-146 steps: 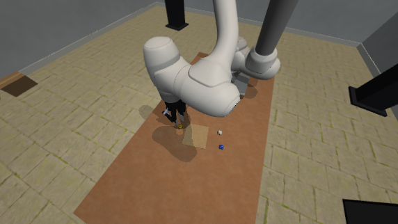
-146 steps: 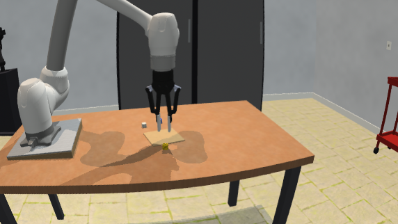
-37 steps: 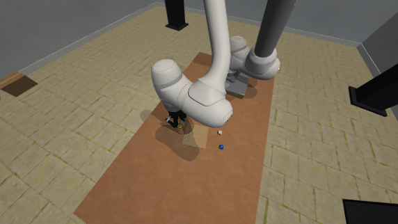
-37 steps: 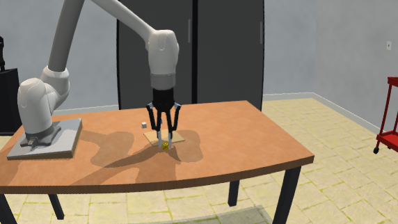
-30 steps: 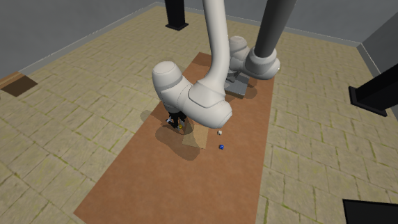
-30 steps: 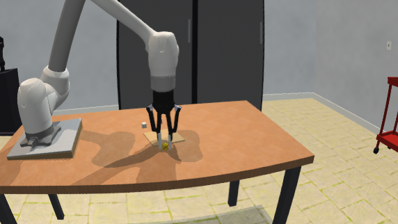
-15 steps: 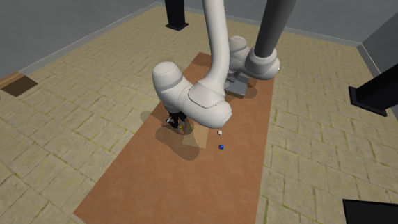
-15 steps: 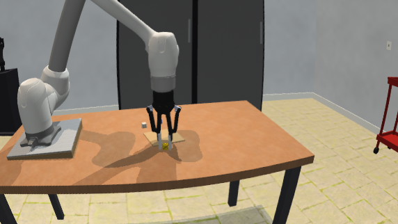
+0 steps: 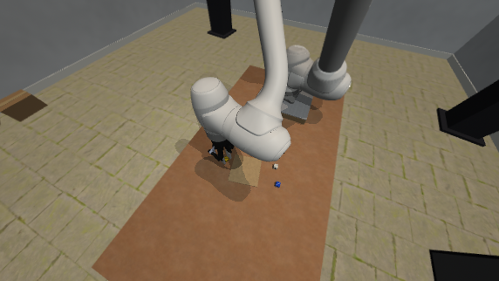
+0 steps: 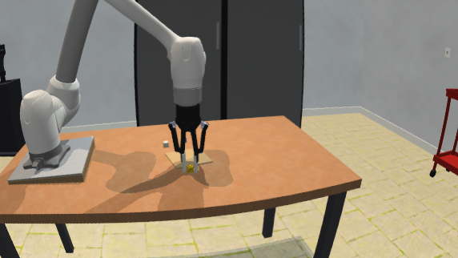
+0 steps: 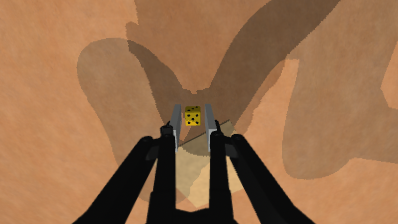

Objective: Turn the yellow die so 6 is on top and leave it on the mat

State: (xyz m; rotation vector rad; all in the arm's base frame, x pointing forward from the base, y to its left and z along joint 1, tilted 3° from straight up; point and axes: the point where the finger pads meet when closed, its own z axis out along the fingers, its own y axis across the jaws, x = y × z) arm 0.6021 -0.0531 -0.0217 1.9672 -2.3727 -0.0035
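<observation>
Now: hand 2 cm above the yellow die. Also, from my hand: tan mat: 1 cm behind, 11 cm to the left, 3 cm below; then blue die: 2 cm behind, 28 cm to the left, 2 cm below; then white die: 10 cm behind, 23 cm to the left, 2 cm below.
</observation>
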